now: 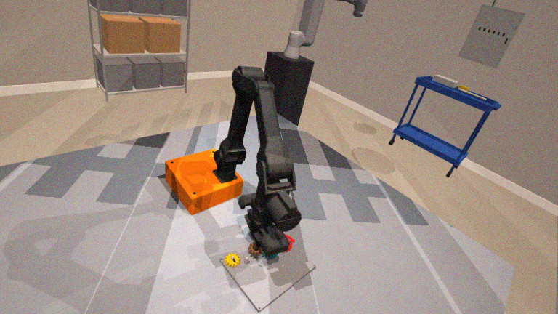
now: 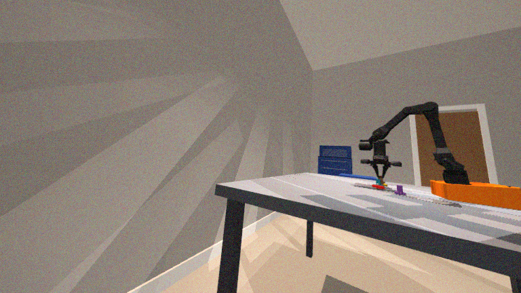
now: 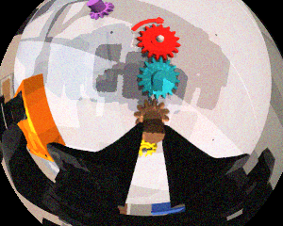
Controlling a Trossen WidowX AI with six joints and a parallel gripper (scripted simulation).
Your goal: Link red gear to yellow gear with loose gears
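My gripper tip is now 10 mm short of the teal gear, 40 mm to the right of it and 30 mm above it. Round my gripper tip: yellow gear (10 mm behind, 60 mm to the right, 40 mm below); then brown gear (10 mm below); then red gear (20 mm ahead, 90 mm to the left, 40 mm below).
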